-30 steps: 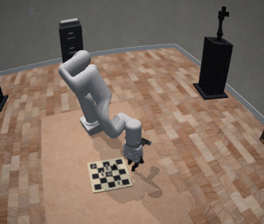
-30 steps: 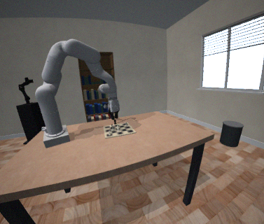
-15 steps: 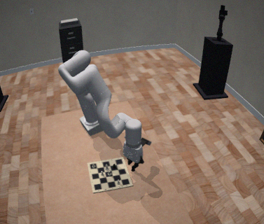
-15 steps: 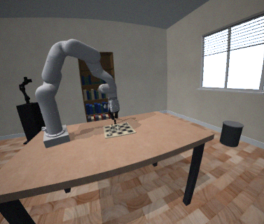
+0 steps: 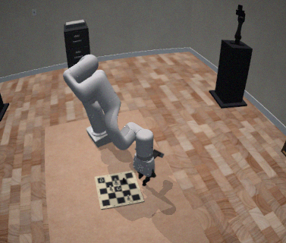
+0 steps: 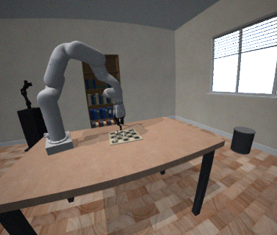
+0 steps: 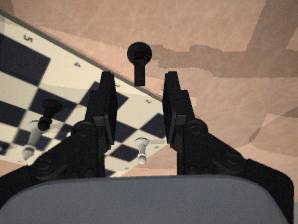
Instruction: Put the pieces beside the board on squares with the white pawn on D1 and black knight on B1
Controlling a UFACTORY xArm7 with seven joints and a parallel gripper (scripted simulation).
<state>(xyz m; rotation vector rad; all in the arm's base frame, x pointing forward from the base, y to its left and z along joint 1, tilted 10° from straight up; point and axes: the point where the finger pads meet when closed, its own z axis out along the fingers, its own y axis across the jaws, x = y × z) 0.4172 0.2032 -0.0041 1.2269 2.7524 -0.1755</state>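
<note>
Now: hand 5 cm above the black knight. Also, from my hand: chessboard: 1 cm ahead, 14 cm to the right, 6 cm below.
</note>
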